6 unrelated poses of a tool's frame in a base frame.
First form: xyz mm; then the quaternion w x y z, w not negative.
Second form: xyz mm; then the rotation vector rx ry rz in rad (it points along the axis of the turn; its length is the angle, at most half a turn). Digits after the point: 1 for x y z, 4 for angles.
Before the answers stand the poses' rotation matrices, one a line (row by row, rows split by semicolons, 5 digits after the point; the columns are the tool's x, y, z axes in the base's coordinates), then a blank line. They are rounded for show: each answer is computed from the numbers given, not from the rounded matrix.
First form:
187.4 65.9 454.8 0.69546 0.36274 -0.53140 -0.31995
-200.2 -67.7 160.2 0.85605 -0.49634 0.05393 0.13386
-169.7 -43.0 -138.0 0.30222 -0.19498 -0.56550 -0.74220
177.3 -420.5 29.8 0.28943 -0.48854 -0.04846 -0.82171
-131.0 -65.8 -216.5 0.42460 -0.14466 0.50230 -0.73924
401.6 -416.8 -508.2 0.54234 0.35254 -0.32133 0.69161
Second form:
0.23049 0.05950 -0.97125; -0.83055 0.53210 -0.16450; 0.50702 0.84459 0.17207
0.95835 -0.28272 -0.04055; 0.17565 0.47146 0.86422; -0.22521 -0.83534 0.50148
-0.74129 0.66913 -0.05238; -0.22809 -0.17775 0.95728; 0.63124 0.72157 0.28439
-0.35512 0.52301 0.77483; -0.42831 -0.82776 0.36244; 0.83093 -0.20316 0.51796
-0.59757 0.48244 0.64043; -0.77309 -0.13481 -0.61980; -0.21268 -0.86549 0.45353
-0.16316 -0.97674 0.13910; 0.52362 -0.20522 -0.82687; 0.83619 -0.06208 0.54492

187.4 65.9 454.8 0.8095 -1.1858 -0.7140
-200.2 -67.7 160.2 -1.0432 0.1134 0.2814
-169.7 -43.0 -138.0 -0.5170 -1.4994 -1.9680
177.3 -420.5 29.8 -1.3037 -0.1293 -2.1928
-131.0 -65.8 -216.5 -0.3618 1.2564 -1.8490
401.6 -416.8 -508.2 0.8372 -0.7631 1.6424

